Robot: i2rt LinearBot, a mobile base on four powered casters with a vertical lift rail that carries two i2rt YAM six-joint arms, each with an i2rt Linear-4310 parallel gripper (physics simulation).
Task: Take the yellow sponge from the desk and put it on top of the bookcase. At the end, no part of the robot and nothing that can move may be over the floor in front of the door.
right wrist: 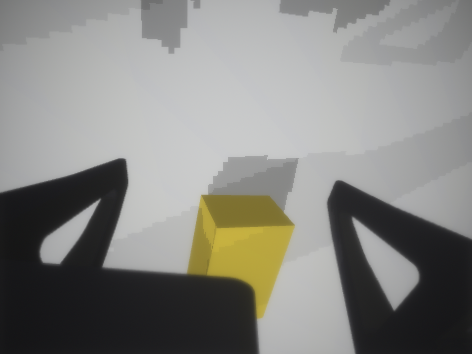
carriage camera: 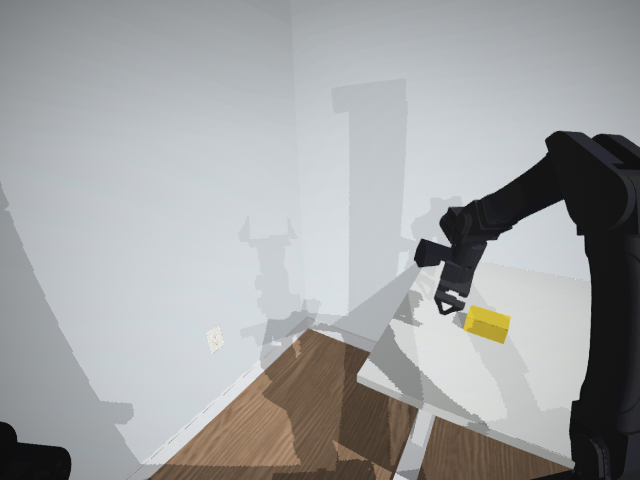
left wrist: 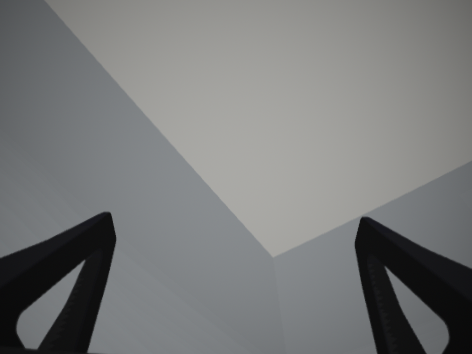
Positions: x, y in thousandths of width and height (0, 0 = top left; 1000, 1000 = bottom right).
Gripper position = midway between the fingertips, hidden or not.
My left gripper shows in the left wrist view (499, 645); in the right wrist view it is out of frame, in the carriage camera view it is out of frame. My right gripper shows in the right wrist view (493, 513) and in the carriage camera view (698, 624); in the left wrist view it is out of frame. A yellow sponge shows in the right wrist view (522, 671) and in the carriage camera view (754, 672); in the left wrist view it is out of frame.
